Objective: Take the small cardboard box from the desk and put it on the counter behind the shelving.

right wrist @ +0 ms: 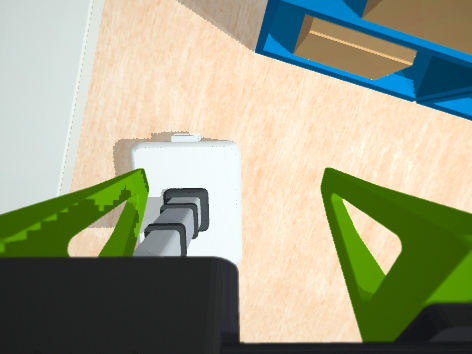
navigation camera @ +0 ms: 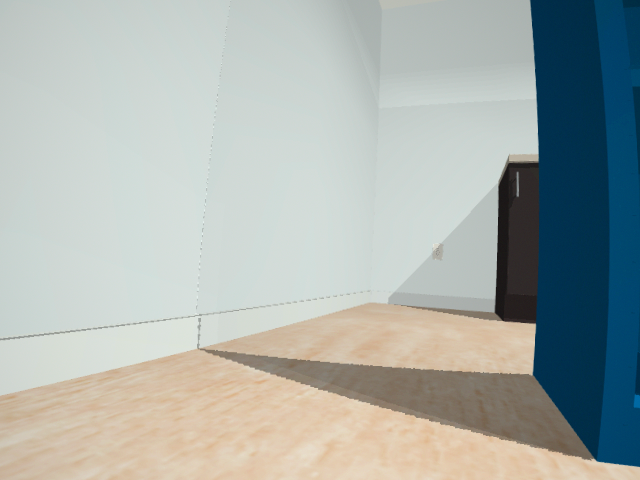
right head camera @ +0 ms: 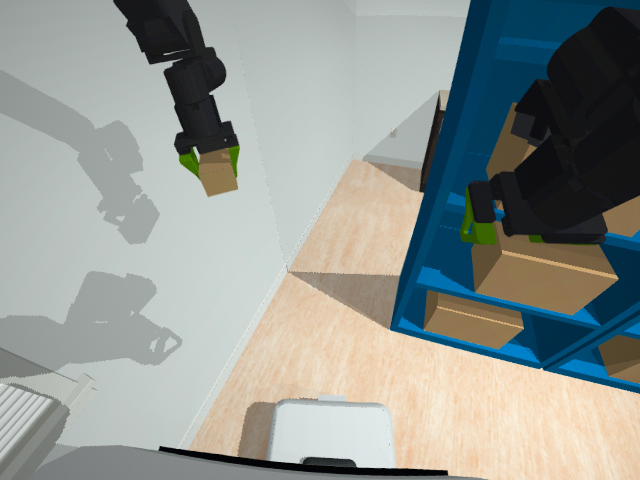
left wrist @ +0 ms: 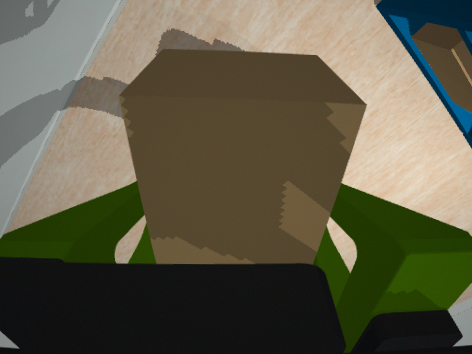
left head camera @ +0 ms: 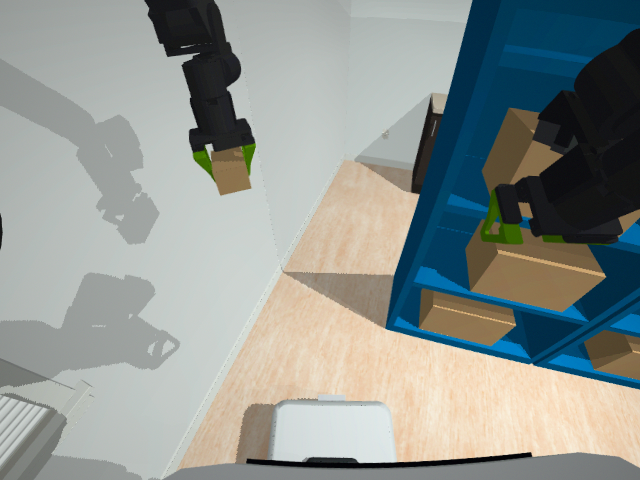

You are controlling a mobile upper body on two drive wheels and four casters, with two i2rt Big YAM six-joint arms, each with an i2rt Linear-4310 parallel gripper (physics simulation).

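Places are measured from the left arm's base along level axes (x ahead, y left, z up), in centimetres.
Pixels of known places: left gripper, fingertip midpoint: (right head camera: 221,180) (left wrist: 235,177) (left head camera: 233,178); right gripper, fingertip midpoint: (right wrist: 234,177) (right head camera: 496,236) (left head camera: 513,237).
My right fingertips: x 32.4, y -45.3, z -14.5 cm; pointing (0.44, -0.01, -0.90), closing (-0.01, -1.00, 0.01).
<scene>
Ahead of a thing's pixels: the offset from my right fingertips to its top centre. "*": to the spot under its first point. Level surfaces: height alone.
The small cardboard box {dy +44.9, dx +19.1, dz +2.0 cm} (left head camera: 232,178) (right head camera: 219,179) (left wrist: 240,160) is held between the green fingers of my left gripper (left head camera: 230,166) (right head camera: 217,166) (left wrist: 235,177), in the air in front of the wall. My right gripper (right wrist: 234,177) is open and empty; in the head views it covers part of the shelving. The blue shelving (left head camera: 434,196) (right head camera: 439,196) (right wrist: 335,82) (navigation camera: 568,232) stands at the right. The counter (left head camera: 439,103) (right head camera: 443,98) (navigation camera: 523,159), a pale top on a dark cabinet, shows partly beyond the shelving's left edge. The desk does not show.
Larger cardboard boxes {* dy -59.2, dx +33.8, dz -52.9 cm} (left head camera: 532,273) (right head camera: 542,276) (right wrist: 357,47) sit on the shelves. A pale wall (left head camera: 289,103) (navigation camera: 129,180) runs along the left. A passage of wooden floor {dz -126.5 cm} (left head camera: 361,217) (navigation camera: 439,341) lies between wall and shelving. My white base (left head camera: 333,428) (right head camera: 330,426) shows at the bottom.
</scene>
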